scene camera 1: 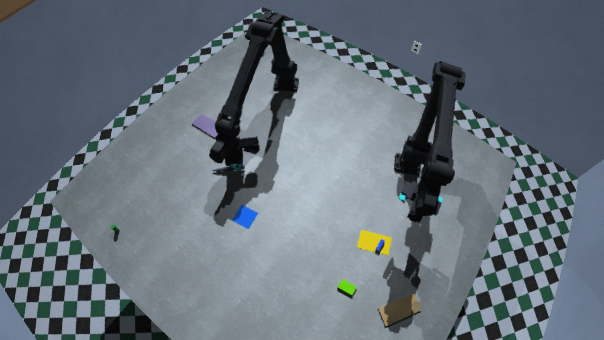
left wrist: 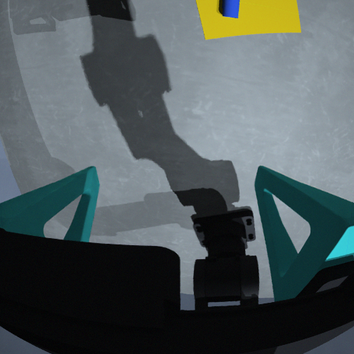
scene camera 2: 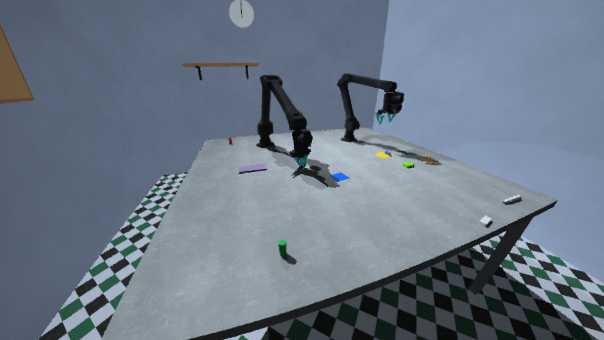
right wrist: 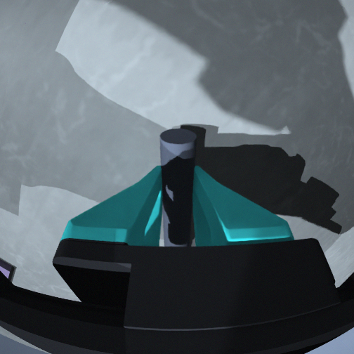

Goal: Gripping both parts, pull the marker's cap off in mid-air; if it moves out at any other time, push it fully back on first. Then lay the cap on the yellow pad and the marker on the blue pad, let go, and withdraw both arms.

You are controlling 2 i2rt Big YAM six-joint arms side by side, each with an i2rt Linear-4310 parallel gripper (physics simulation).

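Places are measured from the left arm's base along level axes (x back, y left, z down), in centimetres.
Pixels of known places: left gripper, fingertip midpoint: (scene camera 2: 384,123); right gripper, fingertip midpoint: (scene camera 1: 238,168) (scene camera 2: 302,167); left arm's base, origin of the base link: (scene camera 1: 407,165) (scene camera 2: 348,140); right arm's base, origin of the base link: (scene camera 1: 286,84) (scene camera 2: 265,145).
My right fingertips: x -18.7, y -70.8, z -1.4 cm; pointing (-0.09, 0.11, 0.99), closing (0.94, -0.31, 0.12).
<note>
For each thing: its top centre in the pictures, then the offset to it from my right fingertips.
- blue cap, middle of its top: (scene camera 1: 380,245) (scene camera 2: 387,152) dx -20.9, dy +61.8, dz -0.5 cm
- yellow pad, middle of its top: (scene camera 1: 374,242) (scene camera 2: 384,154) dx -19.7, dy +59.6, dz +1.3 cm
- dark grey marker, middle of its top: (scene camera 1: 227,167) dx -1.3, dy -4.0, dz -1.5 cm
- blue pad, middle of its top: (scene camera 1: 245,216) (scene camera 2: 339,176) dx -19.7, dy +8.5, dz +1.3 cm
- purple slab, middle of its top: (scene camera 1: 207,125) (scene camera 2: 252,167) dx +19.3, dy -21.5, dz +0.5 cm
- green cylinder, middle of its top: (scene camera 2: 282,242) (scene camera 1: 112,226) dx -39.7, dy -42.9, dz -3.5 cm
- lime block, middle of its top: (scene camera 1: 347,287) (scene camera 2: 408,164) dx -39.2, dy +51.7, dz -0.1 cm
- tan piece, middle of its top: (scene camera 1: 400,309) (scene camera 2: 427,159) dx -44.4, dy +72.7, dz +0.5 cm
The blue cap (scene camera 1: 380,246) (scene camera 2: 387,153) (left wrist: 230,7) lies on the yellow pad (scene camera 1: 367,240) (scene camera 2: 381,155) (left wrist: 270,22). My right gripper (scene camera 2: 301,163) (right wrist: 177,174) is shut on the dark grey marker (scene camera 1: 220,171) (right wrist: 178,150) and holds it above the table, to the left of the blue pad (scene camera 1: 245,217) (scene camera 2: 341,177) in both scene views. Part of the marker is hidden between the fingers. My left gripper (scene camera 2: 385,120) (left wrist: 176,174) is open and empty, high above the table, near the yellow pad's side.
A purple slab (scene camera 1: 204,125) (scene camera 2: 252,169) lies beside the right arm. A green cylinder (scene camera 1: 114,228) (scene camera 2: 282,248) stands far from both arms. A lime block (scene camera 1: 347,288) (scene camera 2: 408,165) and a tan piece (scene camera 1: 400,311) lie beyond the yellow pad. Two white objects (scene camera 2: 512,199) (scene camera 2: 486,220) lie near a table edge.
</note>
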